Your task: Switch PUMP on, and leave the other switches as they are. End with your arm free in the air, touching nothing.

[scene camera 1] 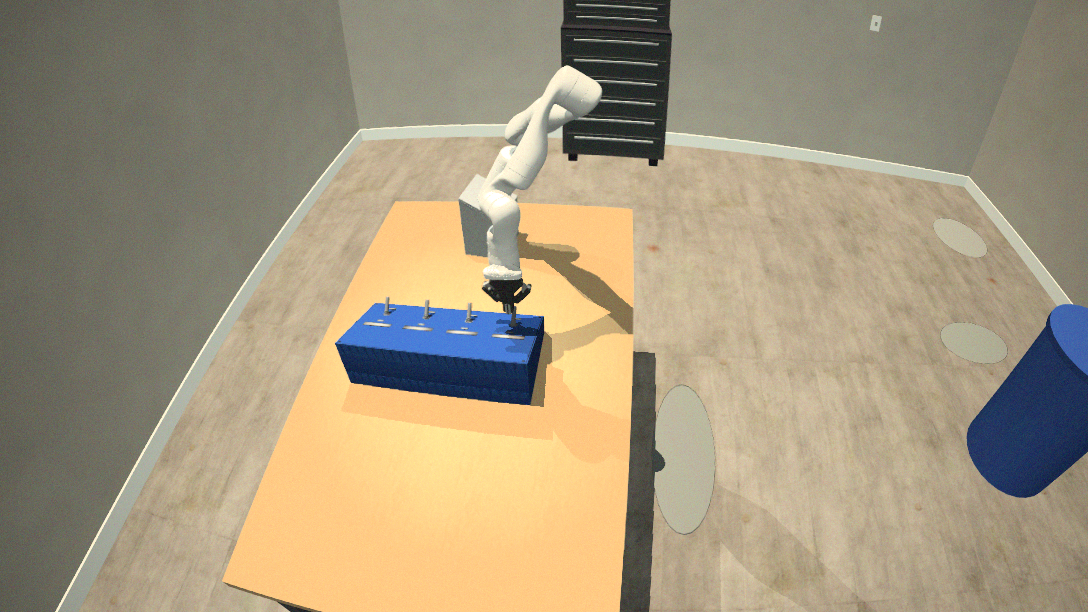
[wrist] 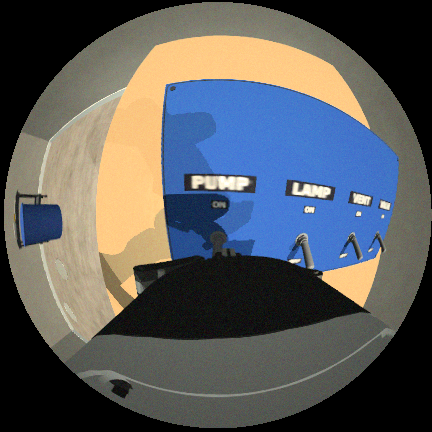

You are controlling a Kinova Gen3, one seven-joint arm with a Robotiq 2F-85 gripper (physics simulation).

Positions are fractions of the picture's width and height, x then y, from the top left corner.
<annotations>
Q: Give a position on a blue switch box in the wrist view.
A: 0.61, 0.39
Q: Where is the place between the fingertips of my gripper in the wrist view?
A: At 0.53, 0.59
</annotations>
